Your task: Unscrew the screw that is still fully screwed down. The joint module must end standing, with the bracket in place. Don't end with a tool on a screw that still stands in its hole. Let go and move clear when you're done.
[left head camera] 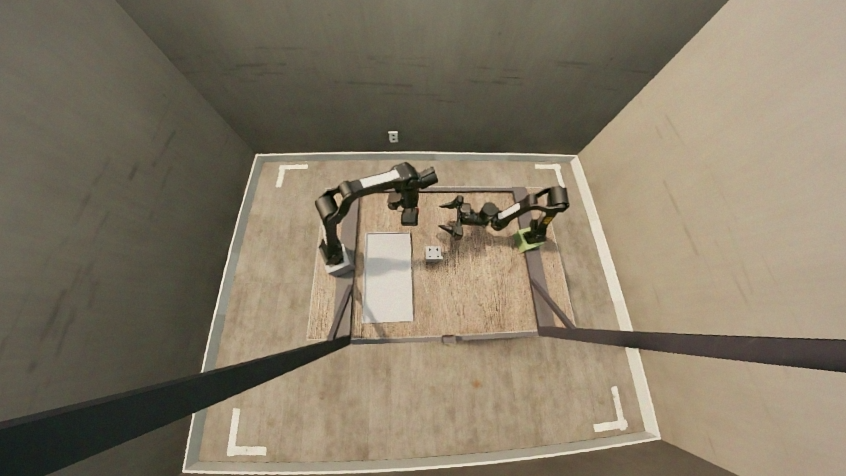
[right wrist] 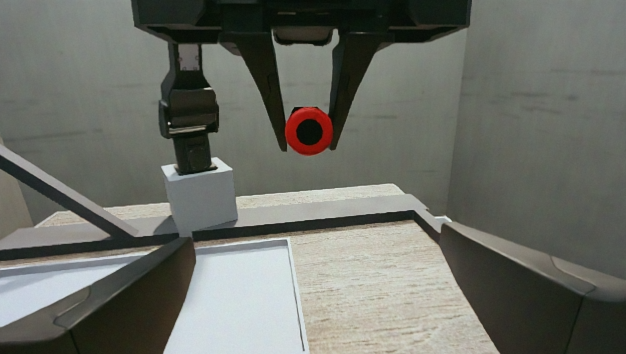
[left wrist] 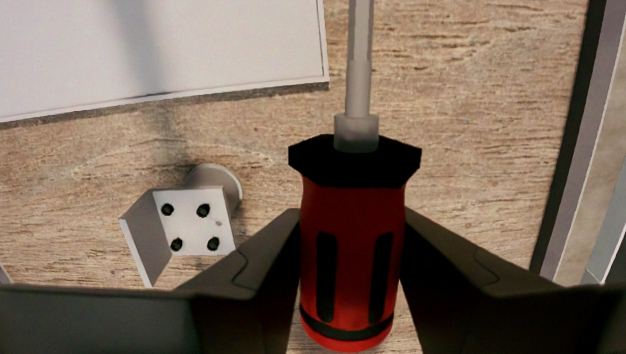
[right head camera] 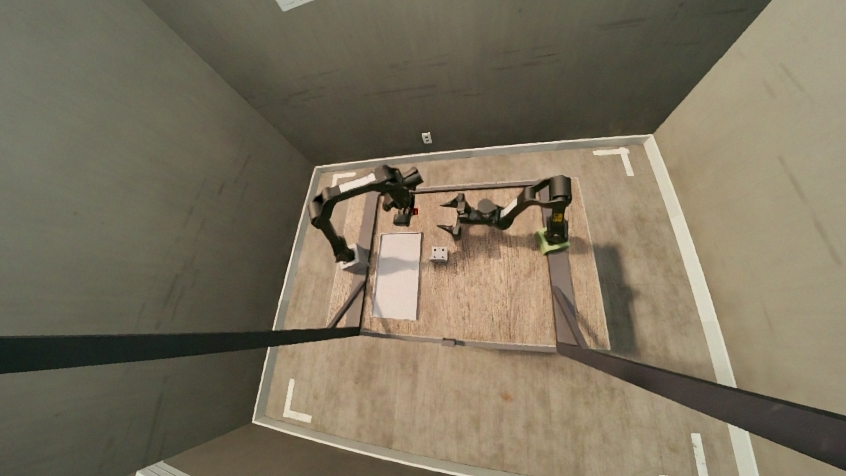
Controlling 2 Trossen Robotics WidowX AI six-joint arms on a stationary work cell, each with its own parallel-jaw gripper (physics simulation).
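Where they show: left gripper, fingertip midpoint: (left head camera: 412, 213) (right wrist: 308, 150) (left wrist: 346, 220) (right head camera: 412, 213); right gripper, fingertip midpoint: (left head camera: 438, 215) (right wrist: 318, 240) (right head camera: 438, 215); left arm's base, link origin: (left head camera: 334, 258) (right wrist: 195, 167) (right head camera: 348, 256); right arm's base, link origin: (left head camera: 530, 237) (right head camera: 553, 237).
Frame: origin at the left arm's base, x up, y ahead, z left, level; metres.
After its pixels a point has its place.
Observation:
The joint module (left wrist: 212, 175) @(x -0.092, y 0.385, z -0.126 m) stands upright on the table, with the light grey L-shaped bracket (left head camera: 433, 252) @(x -0.048, y 0.407, z -0.140 m) (right head camera: 438, 253) @(x -0.048, y 0.402, z -0.142 m) (left wrist: 192, 227) @(x -0.048, y 0.408, z -0.148 m) on top. Four black screws sit in the bracket, among them one at its upper left (left wrist: 167, 209) @(x -0.041, y 0.380, z -0.152 m) and one at its lower right (left wrist: 213, 244) @(x -0.036, y 0.426, z -0.133 m); their heights are hard to tell. My left gripper (left wrist: 346, 220) @(x 0.101, y 0.370, z 0.016 m) (right wrist: 308, 150) @(x 0.101, y 0.370, z 0.016 m) is shut on the red and black handle of the screwdriver (right head camera: 415, 211) @(x 0.130, y 0.387, z 0.001 m) (left wrist: 351, 200) @(x 0.127, y 0.349, z 0.026 m), held in the air away from the module. My right gripper (left head camera: 440, 216) @(x 0.095, y 0.466, z -0.037 m) (right head camera: 440, 216) @(x 0.095, y 0.466, z -0.037 m) (right wrist: 318, 240) @(x 0.095, y 0.466, z -0.037 m) is open and empty, facing the screwdriver's butt end. The screwdriver's tip is out of view.
A white shallow tray (left head camera: 388, 278) @(x -0.110, y 0.173, z -0.154 m) (right head camera: 397, 278) @(x -0.109, y 0.170, z -0.161 m) (right wrist: 240, 295) @(x -0.109, y 0.229, z -0.009 m) lies left of the module in the head views. Dark frame beams (left head camera: 538, 284) @(x -0.061, y 0.787, z -0.477 m) edge the wooden table (left head camera: 473, 296) @(x -0.113, y 0.498, z -0.395 m). The left arm's white base block (right wrist: 201, 202) @(x -0.046, y 0.050, z -0.008 m) stands behind the tray in the right wrist view.

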